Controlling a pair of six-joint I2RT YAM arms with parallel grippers.
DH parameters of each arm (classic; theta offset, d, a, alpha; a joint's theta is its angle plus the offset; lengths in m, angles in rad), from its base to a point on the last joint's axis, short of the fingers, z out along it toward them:
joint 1: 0 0.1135 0.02 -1.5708
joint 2: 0 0 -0.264 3.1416
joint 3: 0.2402 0 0.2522 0
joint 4: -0.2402 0 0.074 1.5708
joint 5: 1.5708 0 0 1.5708
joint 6: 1.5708 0.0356 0 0
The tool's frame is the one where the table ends.
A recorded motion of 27 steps. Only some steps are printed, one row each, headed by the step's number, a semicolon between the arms.
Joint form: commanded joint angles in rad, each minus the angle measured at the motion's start. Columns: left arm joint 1, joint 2, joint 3, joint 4, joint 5, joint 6; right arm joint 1, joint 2, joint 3, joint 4, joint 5, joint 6.
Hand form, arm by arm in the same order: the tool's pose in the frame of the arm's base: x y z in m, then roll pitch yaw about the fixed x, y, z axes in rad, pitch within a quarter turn. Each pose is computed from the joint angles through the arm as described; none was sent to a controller.
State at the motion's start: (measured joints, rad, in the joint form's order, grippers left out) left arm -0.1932 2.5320 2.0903 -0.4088 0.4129 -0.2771; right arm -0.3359 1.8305 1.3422 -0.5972 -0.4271 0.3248
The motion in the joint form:
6: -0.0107 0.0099 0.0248 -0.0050 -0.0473 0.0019; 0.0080 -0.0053 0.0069 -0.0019 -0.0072 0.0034
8: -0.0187 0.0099 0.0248 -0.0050 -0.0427 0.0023; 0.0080 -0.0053 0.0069 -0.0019 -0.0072 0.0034
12: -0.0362 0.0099 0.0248 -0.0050 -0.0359 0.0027; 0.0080 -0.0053 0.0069 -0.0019 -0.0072 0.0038
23: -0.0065 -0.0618 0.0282 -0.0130 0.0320 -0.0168; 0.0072 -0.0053 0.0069 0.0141 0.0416 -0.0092
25: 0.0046 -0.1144 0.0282 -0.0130 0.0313 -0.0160; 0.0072 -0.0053 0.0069 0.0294 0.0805 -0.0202
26: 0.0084 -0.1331 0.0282 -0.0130 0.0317 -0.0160; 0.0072 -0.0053 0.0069 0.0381 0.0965 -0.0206
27: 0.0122 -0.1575 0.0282 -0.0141 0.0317 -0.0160; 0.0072 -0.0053 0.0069 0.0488 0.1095 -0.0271
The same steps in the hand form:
6: 0.5432 -0.1253 0.1358 -2.5802 0.6059 -3.0316; 0.3667 -0.1089 0.2166 2.5786 0.3372 2.4986
8: 0.5421 -0.1298 0.1359 -2.5764 0.6051 -3.0408; 0.3667 -0.1089 0.2166 2.5786 0.3372 2.4986
12: 0.5396 -0.1395 0.1359 -2.5708 0.6038 -3.0600; 0.3667 -0.1089 0.2166 2.5785 0.3370 2.4983
23: 0.5392 -0.1248 0.1755 -2.4761 0.6406 -3.0091; 0.3678 -0.1113 0.2168 2.6206 0.3722 2.4990
25: 0.5367 -0.1180 0.2035 -2.4549 0.6909 -2.9849; 0.3690 -0.1131 0.2172 2.6542 0.4024 2.5013
26: 0.5354 -0.1157 0.2133 -2.4462 0.7084 -2.9758; 0.3696 -0.1139 0.2175 2.6657 0.4151 2.4981
27: 0.5332 -0.1131 0.2261 -2.4355 0.7302 -2.9649; 0.3705 -0.1146 0.2179 2.6763 0.4317 2.5011

